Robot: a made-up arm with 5 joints.
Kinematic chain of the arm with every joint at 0, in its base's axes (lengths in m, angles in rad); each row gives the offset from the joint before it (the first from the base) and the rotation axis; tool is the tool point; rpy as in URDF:
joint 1: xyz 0.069 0 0.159 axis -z
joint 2: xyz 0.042 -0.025 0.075 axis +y
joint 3: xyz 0.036 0 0.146 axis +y
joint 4: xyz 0.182 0 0.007 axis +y
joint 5: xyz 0.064 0.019 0 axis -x
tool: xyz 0 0 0 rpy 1.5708 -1.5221 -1.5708
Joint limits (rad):
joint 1: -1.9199..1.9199
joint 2: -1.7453..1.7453
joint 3: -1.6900..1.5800
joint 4: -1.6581..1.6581
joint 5: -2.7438..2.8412
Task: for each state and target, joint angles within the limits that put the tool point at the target. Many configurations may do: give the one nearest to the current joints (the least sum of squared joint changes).
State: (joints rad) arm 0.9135 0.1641 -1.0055 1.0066 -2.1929
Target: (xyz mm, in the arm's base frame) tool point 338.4 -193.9 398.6
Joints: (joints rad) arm 0.6058 0.3159 -0.7355 1.1673 -2.1929
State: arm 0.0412 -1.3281 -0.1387 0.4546 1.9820
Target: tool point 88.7 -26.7 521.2
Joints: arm 0.7533 -1.2511 0.0894 0.5382 1.9820
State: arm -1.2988 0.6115 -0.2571 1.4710 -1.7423
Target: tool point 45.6 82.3 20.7
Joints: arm -1.9180 1.5724 0.2504 1.3333 -1.7423
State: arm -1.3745 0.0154 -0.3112 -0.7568 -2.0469
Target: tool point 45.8 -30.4 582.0
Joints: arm -0.7614 -0.7950 -0.4826 -1.1102 -2.0469
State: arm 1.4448 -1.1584 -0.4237 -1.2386 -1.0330
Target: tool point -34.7 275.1 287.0
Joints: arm 1.2307 -1.7453 -0.7892 -1.6465 -1.0330
